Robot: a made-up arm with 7 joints. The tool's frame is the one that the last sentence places. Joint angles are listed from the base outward.
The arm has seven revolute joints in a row. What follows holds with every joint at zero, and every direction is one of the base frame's. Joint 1 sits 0.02 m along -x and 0.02 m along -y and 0.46 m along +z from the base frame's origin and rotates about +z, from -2.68 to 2.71 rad. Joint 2 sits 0.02 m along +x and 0.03 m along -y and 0.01 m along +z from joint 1 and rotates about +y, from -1.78 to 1.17 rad. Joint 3 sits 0.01 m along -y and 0.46 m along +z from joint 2 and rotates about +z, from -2.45 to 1.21 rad. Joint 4 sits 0.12 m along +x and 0.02 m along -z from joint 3 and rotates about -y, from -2.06 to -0.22 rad. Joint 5 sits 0.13 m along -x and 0.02 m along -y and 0.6 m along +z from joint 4 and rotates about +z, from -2.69 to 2.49 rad. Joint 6 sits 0.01 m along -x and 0.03 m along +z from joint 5 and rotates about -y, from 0.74 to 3.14 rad. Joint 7 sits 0.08 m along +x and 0.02 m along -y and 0.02 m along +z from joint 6 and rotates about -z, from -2.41 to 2.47 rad. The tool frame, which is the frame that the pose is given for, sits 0.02 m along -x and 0.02 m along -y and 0.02 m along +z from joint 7; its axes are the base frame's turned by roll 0.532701, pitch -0.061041 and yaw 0.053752 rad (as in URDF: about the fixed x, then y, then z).
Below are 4 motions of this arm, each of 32 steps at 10 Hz.
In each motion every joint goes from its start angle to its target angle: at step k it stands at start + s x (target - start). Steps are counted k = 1, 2, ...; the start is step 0. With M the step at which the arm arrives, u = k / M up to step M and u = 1 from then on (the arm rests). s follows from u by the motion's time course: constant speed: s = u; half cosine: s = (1 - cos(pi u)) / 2; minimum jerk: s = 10 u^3 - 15 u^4 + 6 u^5.
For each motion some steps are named. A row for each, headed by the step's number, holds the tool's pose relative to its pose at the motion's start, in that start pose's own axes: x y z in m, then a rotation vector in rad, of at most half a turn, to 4 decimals.
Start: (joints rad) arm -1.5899 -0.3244 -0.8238 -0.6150 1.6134 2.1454 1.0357
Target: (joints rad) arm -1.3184 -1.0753 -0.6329 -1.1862 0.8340 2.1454 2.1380
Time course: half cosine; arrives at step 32
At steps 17, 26, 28, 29, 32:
17: 0.0363 0.1776 0.1491 0.0096 -0.4052 -0.5278
26: 0.0821 0.2404 0.2534 -0.0211 -0.6445 -0.8839
28: 0.0882 0.2454 0.2663 -0.0267 -0.6732 -0.9268
29: 0.0904 0.2471 0.2709 -0.0288 -0.6834 -0.9421
32: 0.0933 0.2491 0.2769 -0.0315 -0.6967 -0.9618

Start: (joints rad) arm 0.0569 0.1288 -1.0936 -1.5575 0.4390 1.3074 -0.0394
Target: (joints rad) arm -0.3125 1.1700 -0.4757 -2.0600 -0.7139 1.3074 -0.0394
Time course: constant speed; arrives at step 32
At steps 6, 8, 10, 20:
6: 0.1058 -0.0591 -0.1656 -0.3428 0.1565 -0.2126
8: 0.1361 -0.0935 -0.2208 -0.4531 0.2179 -0.2818
10: 0.1626 -0.1347 -0.2754 -0.5610 0.2846 -0.3495
20: 0.2150 -0.4214 -0.5270 -1.0508 0.7059 -0.6482

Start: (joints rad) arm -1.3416 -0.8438 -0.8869 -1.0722 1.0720 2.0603 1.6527
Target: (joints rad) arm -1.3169 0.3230 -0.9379 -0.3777 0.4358 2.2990 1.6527
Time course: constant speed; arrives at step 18
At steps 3, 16, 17, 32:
3: -0.0402 -0.0995 -0.1036 -0.0143 -0.0918 0.2207
16: 0.0122 -0.7584 -0.4097 -0.1959 -0.1419 1.1748
17: 0.0320 -0.8172 -0.4149 -0.2173 -0.1203 1.2413
32: 0.0538 -0.8759 -0.4167 -0.2397 -0.0951 1.3059

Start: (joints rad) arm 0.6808 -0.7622 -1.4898 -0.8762 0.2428 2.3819 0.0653
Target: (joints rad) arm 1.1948 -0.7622 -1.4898 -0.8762 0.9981 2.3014 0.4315
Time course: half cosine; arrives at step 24
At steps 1, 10, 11, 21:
1: -0.0010 -0.0008 -0.0016 0.0032 -0.0004 -0.0049
10: -0.1009 -0.0591 -0.1366 0.2555 -0.0146 -0.4430
11: -0.1210 -0.0661 -0.1600 0.2944 -0.0131 -0.5234
21: -0.3092 -0.0851 -0.3416 0.5514 0.0404 -1.2160

